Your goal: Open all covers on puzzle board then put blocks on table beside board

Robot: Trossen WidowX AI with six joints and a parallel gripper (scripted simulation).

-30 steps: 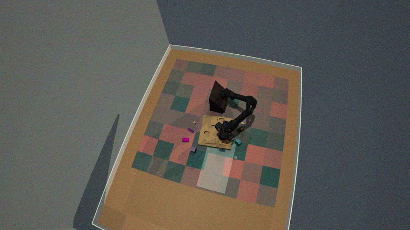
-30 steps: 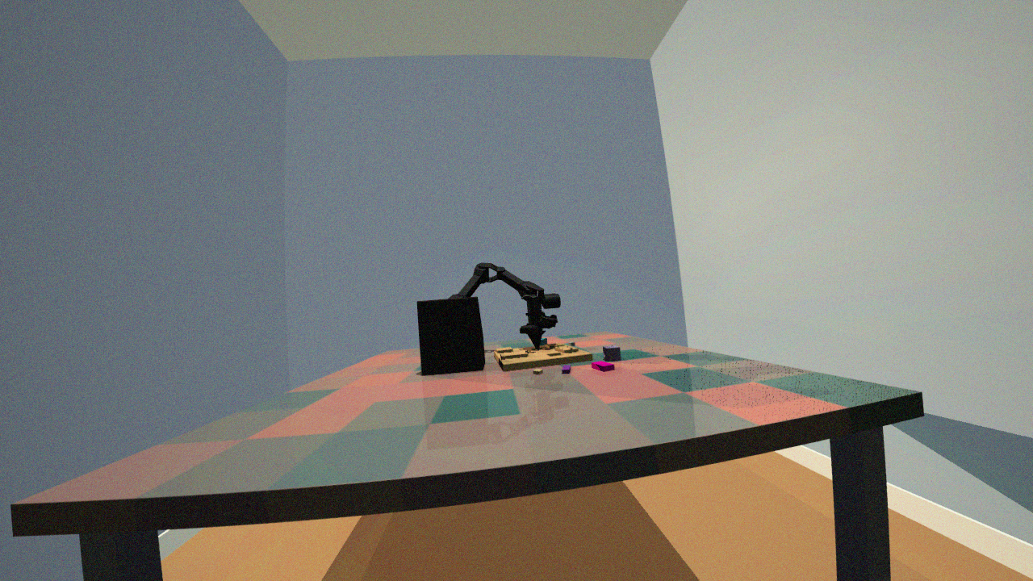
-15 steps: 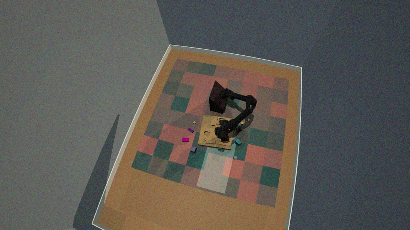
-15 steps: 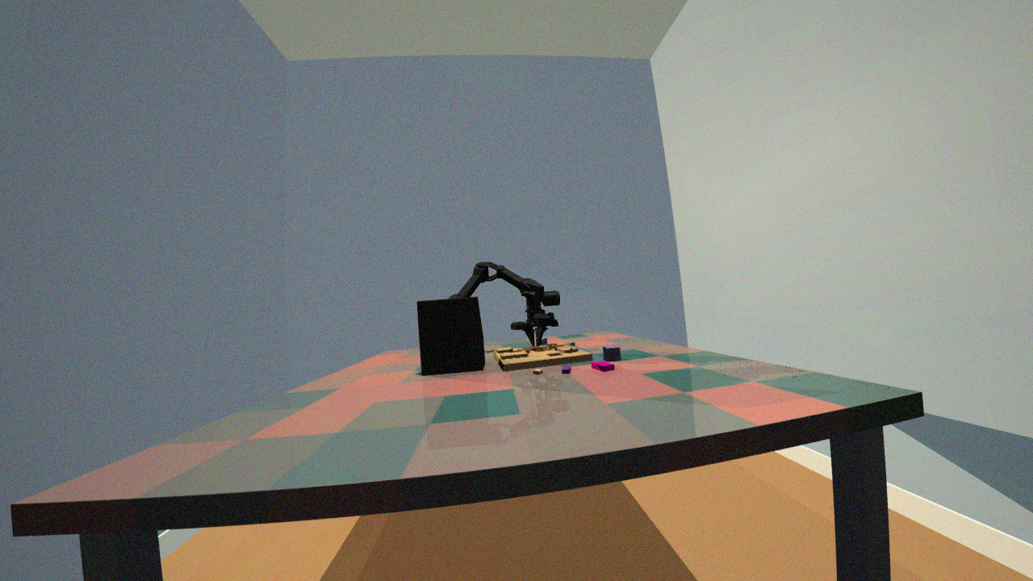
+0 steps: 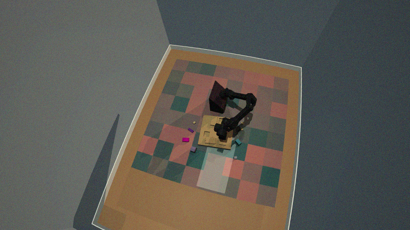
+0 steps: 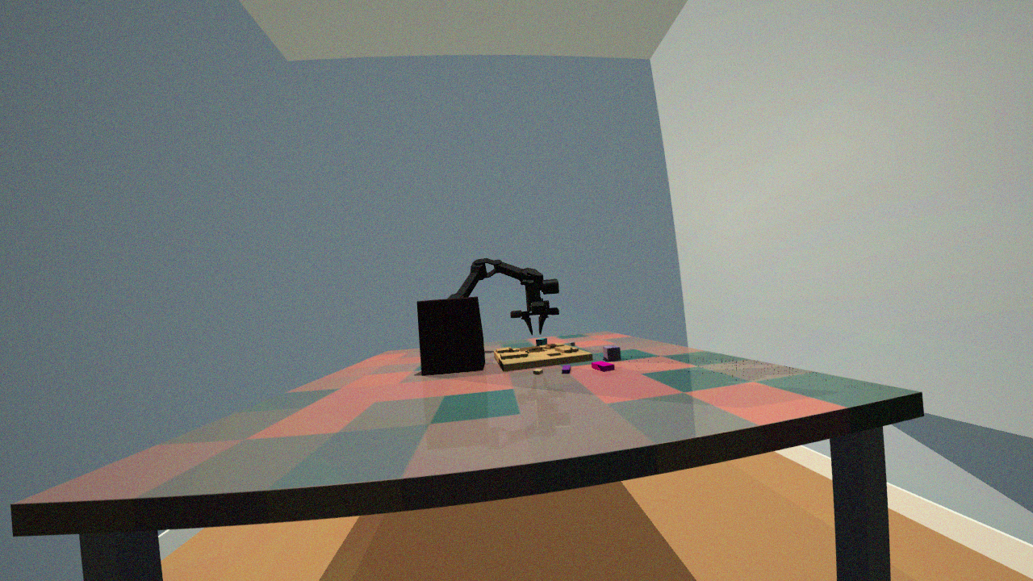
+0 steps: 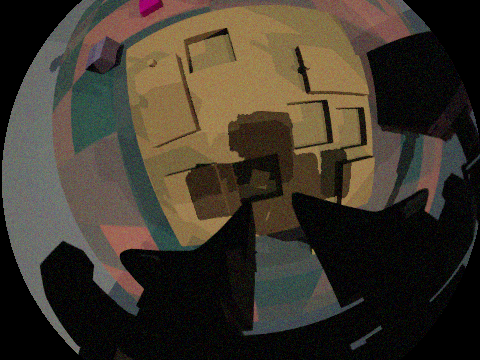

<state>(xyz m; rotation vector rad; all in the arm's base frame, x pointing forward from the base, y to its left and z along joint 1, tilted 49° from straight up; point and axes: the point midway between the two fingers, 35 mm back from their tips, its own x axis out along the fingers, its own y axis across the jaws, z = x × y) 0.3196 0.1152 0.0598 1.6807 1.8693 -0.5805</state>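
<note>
Now: the tan puzzle board 10 mm behind my gripper tip, 50 mm to the right of it and 60 mm below it. The rest, counted from my gripper tip: teal block: 30 mm ahead, 150 mm to the left, 60 mm below; lavender block: 220 mm ahead, 210 mm to the right, 60 mm below; small grey block: 170 mm ahead, 160 mm to the left, 70 mm below.
</note>
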